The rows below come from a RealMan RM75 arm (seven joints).
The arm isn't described. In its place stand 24 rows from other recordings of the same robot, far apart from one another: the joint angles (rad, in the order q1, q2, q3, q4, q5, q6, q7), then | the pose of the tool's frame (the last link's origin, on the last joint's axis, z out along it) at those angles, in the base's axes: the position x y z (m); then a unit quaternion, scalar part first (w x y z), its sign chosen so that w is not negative.
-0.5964 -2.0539 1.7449 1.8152 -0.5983 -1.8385 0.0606 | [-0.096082, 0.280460, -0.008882, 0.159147, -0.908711, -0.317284, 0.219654]
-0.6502 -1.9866 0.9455 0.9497 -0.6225 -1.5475 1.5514 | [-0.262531, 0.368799, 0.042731, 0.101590, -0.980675, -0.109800, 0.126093]
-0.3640 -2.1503 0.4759 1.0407 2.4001 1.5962 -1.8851 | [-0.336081, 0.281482, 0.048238, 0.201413, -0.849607, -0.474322, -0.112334]
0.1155 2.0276 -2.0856 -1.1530 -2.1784 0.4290 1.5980 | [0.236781, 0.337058, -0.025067, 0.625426, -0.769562, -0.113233, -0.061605]
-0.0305 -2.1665 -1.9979 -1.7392 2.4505 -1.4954 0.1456 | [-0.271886, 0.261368, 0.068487, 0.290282, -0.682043, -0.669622, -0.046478]
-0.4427 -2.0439 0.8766 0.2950 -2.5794 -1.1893 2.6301 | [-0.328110, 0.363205, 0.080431, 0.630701, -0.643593, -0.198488, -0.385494]
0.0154 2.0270 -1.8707 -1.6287 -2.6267 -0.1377 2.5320 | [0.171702, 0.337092, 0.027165, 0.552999, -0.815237, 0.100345, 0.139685]
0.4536 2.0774 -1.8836 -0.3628 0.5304 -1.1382 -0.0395 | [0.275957, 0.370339, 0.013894, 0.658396, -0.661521, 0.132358, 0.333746]
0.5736 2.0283 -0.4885 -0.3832 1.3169 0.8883 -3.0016 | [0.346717, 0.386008, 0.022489, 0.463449, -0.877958, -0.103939, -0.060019]
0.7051 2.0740 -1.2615 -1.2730 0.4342 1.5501 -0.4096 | [0.179084, 0.383353, 0.020234, 0.232651, -0.864292, 0.414567, -0.164336]
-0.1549 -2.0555 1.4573 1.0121 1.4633 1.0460 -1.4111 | [-0.260883, 0.302656, -0.027428, 0.239305, -0.925152, -0.205146, -0.211524]
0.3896 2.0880 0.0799 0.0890 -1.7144 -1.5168 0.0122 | [0.310718, 0.284363, -0.017083, 0.594887, -0.729786, 0.083800, 0.326343]
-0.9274 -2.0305 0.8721 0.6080 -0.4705 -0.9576 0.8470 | [-0.224944, 0.460789, 0.003797, 0.307885, -0.871333, -0.377942, 0.056087]
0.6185 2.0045 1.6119 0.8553 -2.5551 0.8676 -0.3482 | [0.269679, 0.401953, -0.028480, 0.328390, -0.827346, 0.442073, -0.110592]
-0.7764 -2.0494 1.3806 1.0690 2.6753 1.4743 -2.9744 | [-0.187755, 0.386871, -0.012248, 0.222537, -0.814113, -0.501197, 0.191046]
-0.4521 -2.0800 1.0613 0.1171 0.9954 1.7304 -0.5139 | [-0.252315, 0.282993, -0.019367, 0.327276, -0.805613, -0.056948, -0.490546]
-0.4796 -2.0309 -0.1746 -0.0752 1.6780 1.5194 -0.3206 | [-0.304889, 0.323493, 0.025382, 0.579825, -0.676412, -0.153288, -0.427520]
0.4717 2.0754 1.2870 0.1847 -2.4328 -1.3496 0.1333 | [0.312624, 0.349017, 0.051667, 0.706867, -0.560295, 0.180687, 0.392122]
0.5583 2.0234 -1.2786 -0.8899 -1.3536 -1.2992 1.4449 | [0.143246, 0.374841, 0.008525, 0.143773, -0.925135, 0.083194, 0.341369]
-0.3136 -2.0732 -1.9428 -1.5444 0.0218 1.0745 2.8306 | [-0.293284, 0.363511, 0.142649, 0.604319, -0.537383, -0.588125, -0.011252]
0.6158 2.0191 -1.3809 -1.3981 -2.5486 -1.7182 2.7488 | [0.178519, 0.344114, 0.022786, 0.154222, -0.880095, 0.404952, -0.194068]
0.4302 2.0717 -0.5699 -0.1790 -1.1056 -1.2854 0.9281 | [0.334438, 0.330549, 0.024017, 0.469478, -0.672361, 0.352222, 0.451066]
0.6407 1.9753 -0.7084 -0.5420 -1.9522 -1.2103 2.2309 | [0.276274, 0.398777, 0.030759, 0.173680, -0.740442, 0.589006, 0.273226]
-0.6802 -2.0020 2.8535 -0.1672 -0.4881 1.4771 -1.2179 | [-0.274009, 0.336626, -0.026417, 0.154034, -0.866235, -0.331799, -0.340324]
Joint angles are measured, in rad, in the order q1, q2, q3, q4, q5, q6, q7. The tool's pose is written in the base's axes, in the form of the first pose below.
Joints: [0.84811 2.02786 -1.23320 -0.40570 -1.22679 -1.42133 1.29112]
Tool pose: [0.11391, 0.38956, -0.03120, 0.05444, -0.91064, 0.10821, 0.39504]
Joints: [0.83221 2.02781 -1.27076 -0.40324 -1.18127 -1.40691 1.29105]
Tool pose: [0.11823, 0.38798, -0.03310, 0.05817, -0.90734, 0.12016, 0.39864]
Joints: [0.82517 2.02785 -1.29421 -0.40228 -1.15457 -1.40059 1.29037]
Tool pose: [0.11970, 0.38686, -0.03437, 0.05870, -0.90571, 0.12520, 0.40071]
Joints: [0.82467 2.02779 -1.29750 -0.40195 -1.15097 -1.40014 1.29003]
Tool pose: [0.11976, 0.38670, -0.03455, 0.05854, -0.90555, 0.12557, 0.40098]
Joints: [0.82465 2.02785 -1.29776 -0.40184 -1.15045 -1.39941 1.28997]
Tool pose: [0.11979, 0.38678, -0.03459, 0.05883, -0.90550, 0.12579, 0.40098]
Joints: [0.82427 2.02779 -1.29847 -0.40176 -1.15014 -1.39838 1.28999]
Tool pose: [0.12001, 0.38681, -0.03469, 0.05917, -0.90557, 0.12617, 0.40065]
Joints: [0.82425 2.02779 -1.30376 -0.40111 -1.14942 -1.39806 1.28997]
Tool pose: [0.12018, 0.38625, -0.03552, 0.05769, -0.90636, 0.12611, 0.39910]
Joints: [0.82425 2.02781 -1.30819 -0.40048 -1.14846 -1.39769 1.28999]
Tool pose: [0.12031, 0.38581, -0.03620, 0.05652, -0.90694, 0.12617, 0.39793]
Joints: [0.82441 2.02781 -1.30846 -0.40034 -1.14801 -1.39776 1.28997]
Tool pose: [0.12024, 0.38581, -0.03621, 0.05644, -0.90690, 0.12616, 0.39803]
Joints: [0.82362 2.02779 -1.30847 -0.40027 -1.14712 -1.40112 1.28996]
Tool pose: [0.12028, 0.38535, -0.03603, 0.05533, -0.90658, 0.12597, 0.39899]
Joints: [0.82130 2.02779 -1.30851 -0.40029 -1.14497 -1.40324 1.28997]
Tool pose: [0.12087, 0.38494, -0.03575, 0.05521, -0.90593, 0.12682, 0.40020]
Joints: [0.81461 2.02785 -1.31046 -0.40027 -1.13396 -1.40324 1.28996]
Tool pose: [0.12261, 0.38458, -0.03497, 0.05757, -0.90354, 0.13081, 0.40397]
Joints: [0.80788 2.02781 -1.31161 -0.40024 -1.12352 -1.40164 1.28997]
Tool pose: [0.12454, 0.38449, -0.03412, 0.06083, -0.90114, 0.13516, 0.40741]
